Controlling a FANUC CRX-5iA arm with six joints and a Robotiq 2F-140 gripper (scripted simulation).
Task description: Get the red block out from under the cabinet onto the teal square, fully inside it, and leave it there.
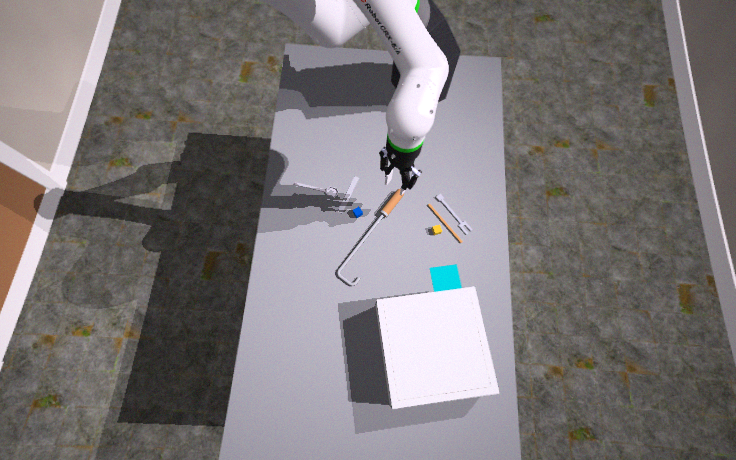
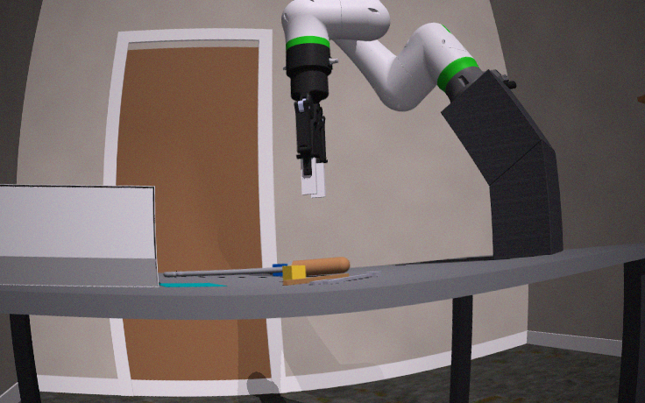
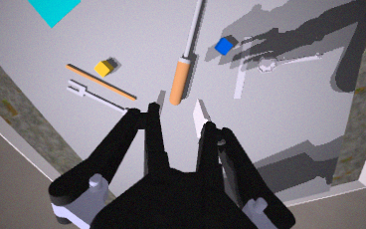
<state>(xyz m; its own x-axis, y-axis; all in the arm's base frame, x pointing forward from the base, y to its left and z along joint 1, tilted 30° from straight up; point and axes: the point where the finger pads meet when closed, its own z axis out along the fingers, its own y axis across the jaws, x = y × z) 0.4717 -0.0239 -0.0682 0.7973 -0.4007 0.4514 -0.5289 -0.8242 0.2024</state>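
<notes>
Right now the blue block is 170 mm below my hand, 120 mm to the right of it and 40 mm ahead of it. From my hand the other things lie so: long grey hook tool (170 mm below, 130 mm ahead, 50 mm to the right); then yellow block (170 mm below, 160 mm to the left, 90 mm ahead); then flat grey bar (180 mm below, 160 mm to the right, 30 mm behind).
</notes>
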